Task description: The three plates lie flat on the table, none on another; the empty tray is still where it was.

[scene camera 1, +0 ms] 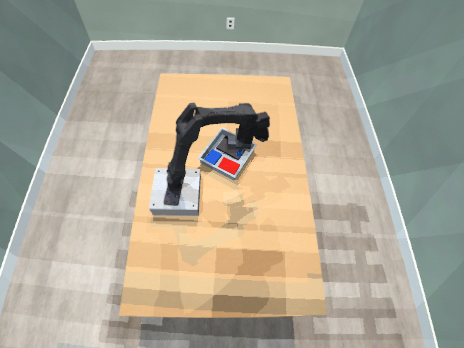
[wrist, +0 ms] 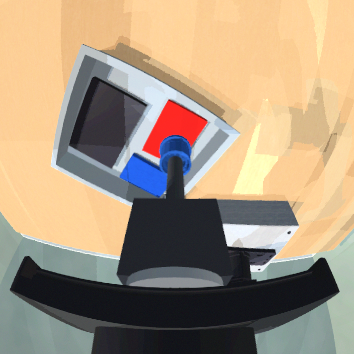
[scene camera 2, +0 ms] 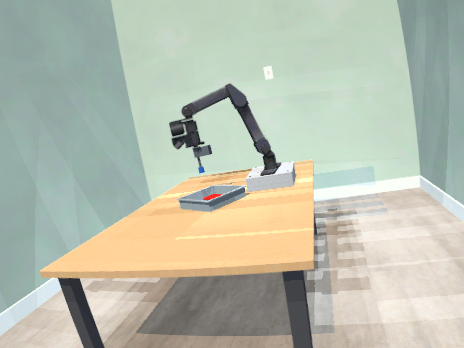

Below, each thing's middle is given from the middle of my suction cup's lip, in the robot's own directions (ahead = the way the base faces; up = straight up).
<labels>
Right now the red plate [wrist: 174,118] is 50 mm behind my suction cup and 140 mm below it. The rest, counted from my suction cup: grey tray [scene camera 2: 195,201] (60 mm behind, 70 mm to the left, 120 mm below); blue plate [wrist: 138,171] (140 mm behind, 40 mm to the left, 140 mm below); dark plate [wrist: 107,115] (40 mm behind, 120 mm to the left, 140 mm below).
</labels>
